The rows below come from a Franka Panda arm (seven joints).
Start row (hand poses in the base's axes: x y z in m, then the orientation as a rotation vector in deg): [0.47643, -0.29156, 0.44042, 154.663, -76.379, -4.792]
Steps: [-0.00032, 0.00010, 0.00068, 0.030, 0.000, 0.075]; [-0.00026, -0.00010, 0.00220, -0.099, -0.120, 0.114]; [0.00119, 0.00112, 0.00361, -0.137, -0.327, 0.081]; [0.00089, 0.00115, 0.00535, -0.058, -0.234, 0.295]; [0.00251, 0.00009, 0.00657, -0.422, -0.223, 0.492]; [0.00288, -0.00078, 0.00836, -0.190, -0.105, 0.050]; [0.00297, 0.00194, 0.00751, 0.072, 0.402, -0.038]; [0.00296, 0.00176, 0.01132, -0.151, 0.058, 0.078]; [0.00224, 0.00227, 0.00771, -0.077, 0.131, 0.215]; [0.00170, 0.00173, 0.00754, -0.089, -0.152, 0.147]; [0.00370, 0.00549, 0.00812, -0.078, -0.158, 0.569]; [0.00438, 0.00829, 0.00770, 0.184, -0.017, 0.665]
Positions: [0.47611, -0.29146, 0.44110, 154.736, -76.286, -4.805]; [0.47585, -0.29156, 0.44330, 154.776, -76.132, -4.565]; [0.47704, -0.29044, 0.44691, 154.844, -76.067, -4.025]; [0.47793, -0.28929, 0.45226, 155.077, -75.710, -3.642]; [0.48044, -0.28920, 0.45883, 155.129, -74.964, -3.009]; [0.48332, -0.28998, 0.46719, 155.043, -74.862, -2.736]; [0.48629, -0.28804, 0.47470, 154.927, -74.827, -3.329]; [0.48925, -0.28628, 0.48602, 154.829, -74.657, -3.298]; [0.49149, -0.28401, 0.49373, 154.852, -74.304, -3.400]; [0.49319, -0.28228, 0.50127, 154.928, -74.118, -3.121]; [0.49689, -0.27679, 0.50939, 155.280, -73.362, -2.795]; [0.50127, -0.26850, 0.51709, 155.855, -72.518, -2.820]
